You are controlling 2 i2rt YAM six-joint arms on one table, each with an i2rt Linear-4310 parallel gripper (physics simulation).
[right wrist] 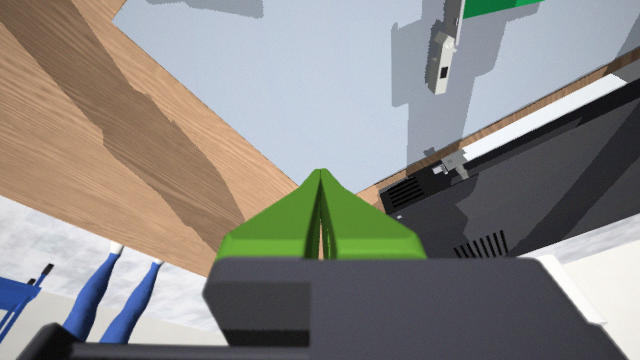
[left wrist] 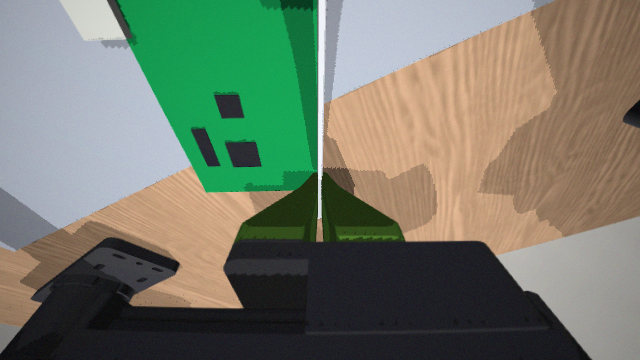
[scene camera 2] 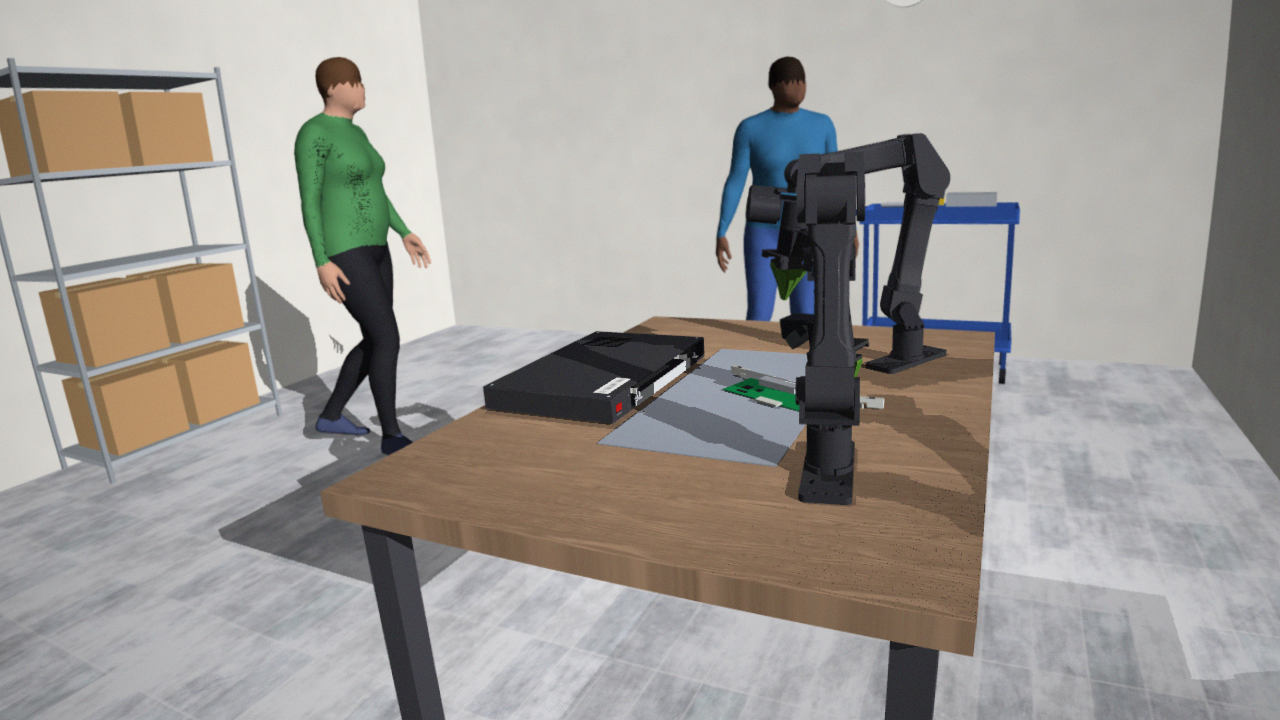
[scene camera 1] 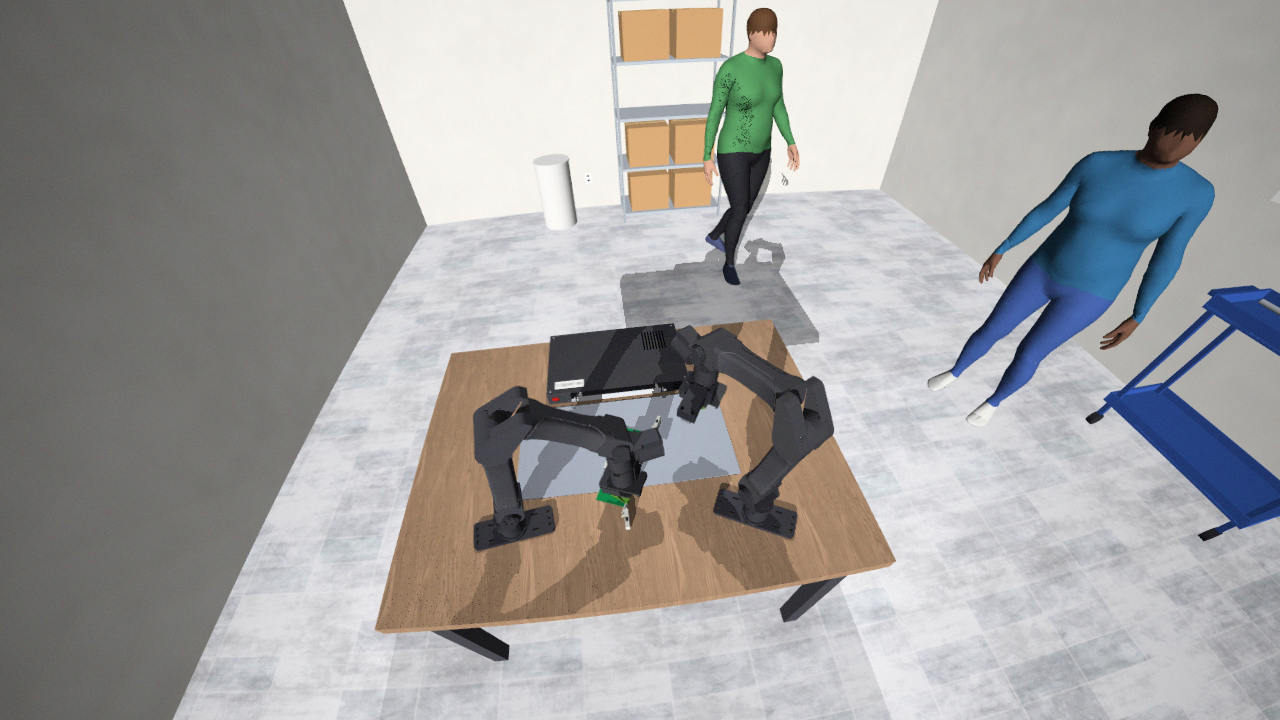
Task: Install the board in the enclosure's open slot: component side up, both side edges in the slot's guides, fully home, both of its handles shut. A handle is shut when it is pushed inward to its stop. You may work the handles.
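Frame: origin at the left arm's base, x left, y back, z up, level; metres.
Seen in the pictures: left gripper, between the fingertips: [left wrist: 319, 180] [scene camera 1: 627, 501]; right gripper, between the fingertips: [right wrist: 320, 179] [scene camera 2: 783, 299]; left arm's base, origin of its link: [left wrist: 104, 278] [scene camera 2: 828, 472] [scene camera 1: 514, 528]; right arm's base, origin of its link: [scene camera 2: 907, 360] [scene camera 1: 754, 513].
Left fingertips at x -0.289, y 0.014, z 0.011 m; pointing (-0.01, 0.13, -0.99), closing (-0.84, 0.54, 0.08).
Note:
Offsets run from my left fingertips to a thing's top centre. "*": to the spot under its first point. Level surfaces: height alone.
The green board {* dx +0.008, dy -0.073, dz -0.005 m} [left wrist: 223, 89] lies component side up on the grey mat {dz -0.009 m} [scene camera 1: 697, 447], its near end over the wooden table top. My left gripper [left wrist: 319, 180] is at that near end, shut on the board's thin white front panel {* dx -0.033, dy -0.052, dz +0.012 m} [left wrist: 320, 89], which runs edge-on between the fingertips. It also shows in scene camera 1 [scene camera 1: 629, 506]. The board's far handle {* dx -0.143, dy -0.201, dz +0.012 m} [right wrist: 441, 62] sticks outward. The black enclosure {dx -0.087, dy -0.476, dz +0.039 m} [scene camera 1: 613, 362] stands at the back of the table with its slot facing the mat. My right gripper [right wrist: 320, 179] [scene camera 1: 689, 407] is shut and empty, raised beside the enclosure's right front corner.
A small grey latch {* dx -0.186, dy -0.325, dz +0.008 m} [right wrist: 451, 161] sits at the enclosure's front corner. The two arm bases [scene camera 1: 515, 523] [scene camera 1: 756, 510] stand on the table's front half. Two people [scene camera 1: 747, 135] [scene camera 1: 1092, 242] are on the floor behind the table, and a blue cart [scene camera 1: 1207, 420] is at the right.

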